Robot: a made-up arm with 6 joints. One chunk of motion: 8 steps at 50 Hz.
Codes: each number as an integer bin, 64 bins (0 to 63) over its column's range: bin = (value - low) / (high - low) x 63, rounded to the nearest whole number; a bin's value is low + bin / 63 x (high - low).
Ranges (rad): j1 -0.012..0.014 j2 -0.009..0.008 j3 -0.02..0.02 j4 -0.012..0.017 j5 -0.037..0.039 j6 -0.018..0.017
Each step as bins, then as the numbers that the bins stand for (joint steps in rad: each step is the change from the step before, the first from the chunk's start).
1 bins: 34 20 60 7 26 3
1 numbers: 0.00203 -0.00360 0.01810 -0.00878 -0.00563 -0.01633
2 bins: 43 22 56 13 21 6
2 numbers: 0.00575 -0.00306 0.01556 -0.00602 -0.01167 -0.01467
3 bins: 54 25 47 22 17 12
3 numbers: 0.01029 -0.00225 0.00984 -0.00187 -0.01649 -0.01133
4 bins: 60 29 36 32 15 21
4 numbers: 0.01276 -0.00117 0.00286 0.00273 -0.01890 -0.00633
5 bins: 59 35 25 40 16 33
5 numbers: 0.01235 0.00044 -0.00413 0.00641 -0.01770 0.00033
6 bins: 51 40 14 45 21 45
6 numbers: 0.00905 0.00179 -0.01111 0.00871 -0.01167 0.00700
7 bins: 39 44 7 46 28 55
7 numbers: 0.00410 0.00287 -0.01556 0.00917 -0.00322 0.01256
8 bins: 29 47 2 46 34 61
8 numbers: -0.00003 0.00368 -0.01873 0.00917 0.00402 0.01589
